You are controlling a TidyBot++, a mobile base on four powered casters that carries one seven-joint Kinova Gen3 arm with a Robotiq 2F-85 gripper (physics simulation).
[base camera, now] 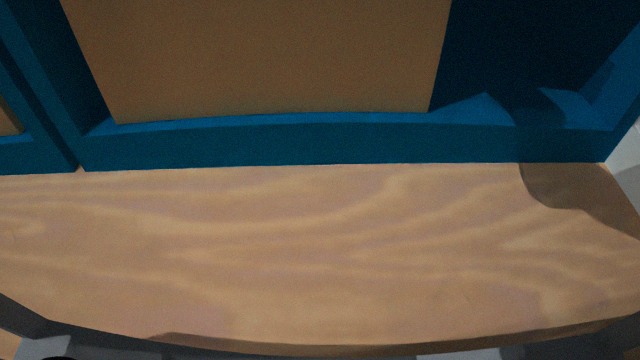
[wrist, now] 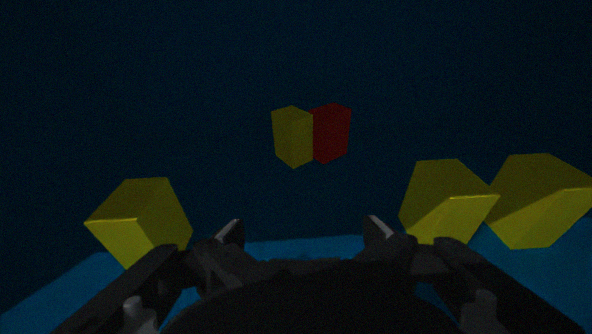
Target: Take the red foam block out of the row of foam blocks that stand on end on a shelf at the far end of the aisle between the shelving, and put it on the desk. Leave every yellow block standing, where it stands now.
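Frame: origin at the arm's base, x ahead, y left, z up, level; millimetres.
Seen in the pictures: gripper, fingertip midpoint: (wrist: 303, 230).
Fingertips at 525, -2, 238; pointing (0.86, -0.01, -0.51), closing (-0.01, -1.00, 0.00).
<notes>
A point is followed by its place in that frame, as x, y, z.
The red foam block (wrist: 332, 132) {758, -58, 196} stands deep in the shadowed part of the shelf in the wrist view. A yellow block (wrist: 292, 136) {738, 9, 202} directly left of it in the view covers part of its left side. Nearer the camera, one yellow block (wrist: 145, 215) {559, 141, 221} is at the left and two more yellow blocks, the inner one (wrist: 445, 200) {566, -132, 221} and the outer one (wrist: 537, 200) {578, -237, 204}, are at the right. My gripper (wrist: 303, 230) {525, -2, 238} is open and empty. The red block appears beyond the fingertips, above the gap between them in the view. The desk is not recognisable in either view.
The lit blue shelf surface (wrist: 565, 270) {542, -274, 137} shows along the lower wrist view. In the base camera view, a blue shelving unit (base camera: 300, 145) {434, 32, -359} with a large brown box (base camera: 270, 60) {452, 63, -240} stands past the wooden floor (base camera: 300, 235) {319, 27, -397}. A pale surface shows at the right edge.
</notes>
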